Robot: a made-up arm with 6 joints.
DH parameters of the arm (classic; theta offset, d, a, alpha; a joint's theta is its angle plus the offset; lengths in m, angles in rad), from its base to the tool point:
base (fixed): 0 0 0 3.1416
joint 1: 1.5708 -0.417 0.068 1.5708
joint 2: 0 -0.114 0.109 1.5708
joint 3: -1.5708 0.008 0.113 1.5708
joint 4: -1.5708 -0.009 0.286 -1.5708
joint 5: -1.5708 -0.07 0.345 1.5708
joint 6: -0.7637 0 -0.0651 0
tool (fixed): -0.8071 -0.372 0 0
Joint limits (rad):
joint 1: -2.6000..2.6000
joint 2: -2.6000..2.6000
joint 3: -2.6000..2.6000
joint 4: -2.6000..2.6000
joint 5: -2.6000..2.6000
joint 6: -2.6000..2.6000
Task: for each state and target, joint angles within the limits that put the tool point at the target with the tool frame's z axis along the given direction. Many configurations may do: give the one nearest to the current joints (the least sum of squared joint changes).
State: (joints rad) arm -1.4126 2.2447 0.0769 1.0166 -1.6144 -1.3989
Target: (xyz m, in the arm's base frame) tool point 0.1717 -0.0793 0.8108 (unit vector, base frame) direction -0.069 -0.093 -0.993
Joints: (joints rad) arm -1.6736 1.9887 -0.3367 0.6057 -1.1555 -1.3718
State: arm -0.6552 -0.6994 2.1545 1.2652 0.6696 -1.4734
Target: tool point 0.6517 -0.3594 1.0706 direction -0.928 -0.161 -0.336
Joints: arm -0.7518 -1.0124 2.3422 1.3038 0.1765 -1.3714
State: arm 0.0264 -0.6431 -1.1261 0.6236 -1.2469 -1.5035
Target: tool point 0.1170 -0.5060 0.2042 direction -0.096 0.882 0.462
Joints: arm 0.6218 -1.1903 -1.4357 0.1292 -0.6572 -1.5638
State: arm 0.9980 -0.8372 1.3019 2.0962 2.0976 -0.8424
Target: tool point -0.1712 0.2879 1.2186 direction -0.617 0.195 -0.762
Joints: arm 0.1410 -1.2695 0.7747 2.6000 1.4249 -0.2024
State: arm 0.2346 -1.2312 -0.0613 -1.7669 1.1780 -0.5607
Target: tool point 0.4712 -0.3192 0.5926 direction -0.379 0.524 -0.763
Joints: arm 0.2475 -1.0858 0.3296 -1.5095 1.3813 -0.7947
